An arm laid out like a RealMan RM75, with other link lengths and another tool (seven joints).
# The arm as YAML. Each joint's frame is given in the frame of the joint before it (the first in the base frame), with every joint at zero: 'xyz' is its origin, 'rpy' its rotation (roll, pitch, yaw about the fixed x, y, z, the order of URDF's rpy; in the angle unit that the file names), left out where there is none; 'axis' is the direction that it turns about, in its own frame. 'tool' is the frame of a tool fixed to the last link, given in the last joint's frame.
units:
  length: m
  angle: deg
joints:
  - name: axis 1
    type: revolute
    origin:
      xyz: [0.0, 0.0, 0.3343]
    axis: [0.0, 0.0, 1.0]
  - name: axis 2
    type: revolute
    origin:
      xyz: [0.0, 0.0, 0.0]
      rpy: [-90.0, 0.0, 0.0]
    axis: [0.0, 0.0, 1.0]
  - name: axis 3
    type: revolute
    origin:
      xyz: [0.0, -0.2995, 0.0]
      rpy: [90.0, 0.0, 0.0]
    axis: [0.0, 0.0, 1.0]
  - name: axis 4
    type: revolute
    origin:
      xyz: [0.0, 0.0, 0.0]
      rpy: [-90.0, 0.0, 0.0]
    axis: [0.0, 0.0, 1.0]
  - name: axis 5
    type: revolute
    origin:
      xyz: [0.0, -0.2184, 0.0]
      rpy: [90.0, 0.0, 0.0]
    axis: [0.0, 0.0, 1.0]
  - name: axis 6
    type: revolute
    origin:
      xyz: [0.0, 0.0, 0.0]
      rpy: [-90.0, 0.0, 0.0]
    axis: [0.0, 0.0, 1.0]
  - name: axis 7
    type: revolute
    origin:
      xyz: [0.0, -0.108, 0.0]
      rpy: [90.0, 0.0, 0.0]
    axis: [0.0, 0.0, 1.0]
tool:
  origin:
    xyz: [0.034, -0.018, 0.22]
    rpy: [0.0, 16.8, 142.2]
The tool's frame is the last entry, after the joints.
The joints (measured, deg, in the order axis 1, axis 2, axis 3, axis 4, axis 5, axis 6, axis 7), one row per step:
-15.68, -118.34, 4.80, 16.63, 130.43, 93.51, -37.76
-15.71, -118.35, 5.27, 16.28, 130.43, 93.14, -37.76
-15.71, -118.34, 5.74, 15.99, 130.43, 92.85, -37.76
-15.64, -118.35, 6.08, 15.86, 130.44, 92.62, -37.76
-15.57, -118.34, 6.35, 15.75, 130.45, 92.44, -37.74
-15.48, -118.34, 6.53, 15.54, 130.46, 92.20, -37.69
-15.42, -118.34, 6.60, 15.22, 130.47, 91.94, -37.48
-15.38, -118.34, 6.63, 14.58, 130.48, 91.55, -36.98
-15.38, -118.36, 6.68, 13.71, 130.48, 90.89, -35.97
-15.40, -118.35, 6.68, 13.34, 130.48, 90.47, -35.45
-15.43, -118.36, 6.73, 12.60, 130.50, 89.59, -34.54
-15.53, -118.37, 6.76, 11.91, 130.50, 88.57, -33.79
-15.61, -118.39, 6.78, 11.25, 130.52, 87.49, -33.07
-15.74, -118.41, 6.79, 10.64, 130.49, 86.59, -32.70
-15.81, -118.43, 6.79, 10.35, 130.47, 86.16, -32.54
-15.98, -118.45, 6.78, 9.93, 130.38, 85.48, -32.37
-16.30, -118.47, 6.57, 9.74, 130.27, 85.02, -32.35
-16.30, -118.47, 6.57, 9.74, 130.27, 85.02, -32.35
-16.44, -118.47, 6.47, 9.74, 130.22, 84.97, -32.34
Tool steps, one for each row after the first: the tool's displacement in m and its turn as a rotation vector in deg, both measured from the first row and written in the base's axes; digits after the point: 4 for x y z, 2 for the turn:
0.0003, -0.0010, -0.0034, -0.48, 0.04, 0.03
0.0004, -0.0023, -0.0064, -0.95, 0.09, 0.03
-0.0003, -0.0035, -0.0085, -1.28, 0.21, 0.11
-0.0009, -0.0046, -0.0101, -1.53, 0.33, 0.17
-0.0017, -0.0056, -0.0118, -1.72, 0.38, 0.32
-0.0020, -0.0062, -0.0133, -1.79, 0.41, 0.40
-0.0016, -0.0070, -0.0157, -1.81, 0.41, 0.40
-0.0010, -0.0077, -0.0194, -1.70, 0.68, 0.21
-0.0015, -0.0075, -0.0210, -1.59, 0.97, 0.14
-0.0024, -0.0076, -0.0247, -1.50, 1.48, 0.12
-0.0039, -0.0068, -0.0285, -1.44, 2.05, 0.23
-0.0059, -0.0060, -0.0324, -1.40, 2.66, 0.41
-0.0071, -0.0050, -0.0356, -1.44, 2.96, 0.67
-0.0075, -0.0044, -0.0372, -1.46, 3.09, 0.81
-0.0081, -0.0028, -0.0392, -1.45, 3.26, 1.04
-0.0079, 0.0005, -0.0394, -1.24, 3.34, 1.16
-0.0079, 0.0005, -0.0394, -1.24, 3.34, 1.16
-0.0074, 0.0019, -0.0389, -1.10, 3.34, 1.12

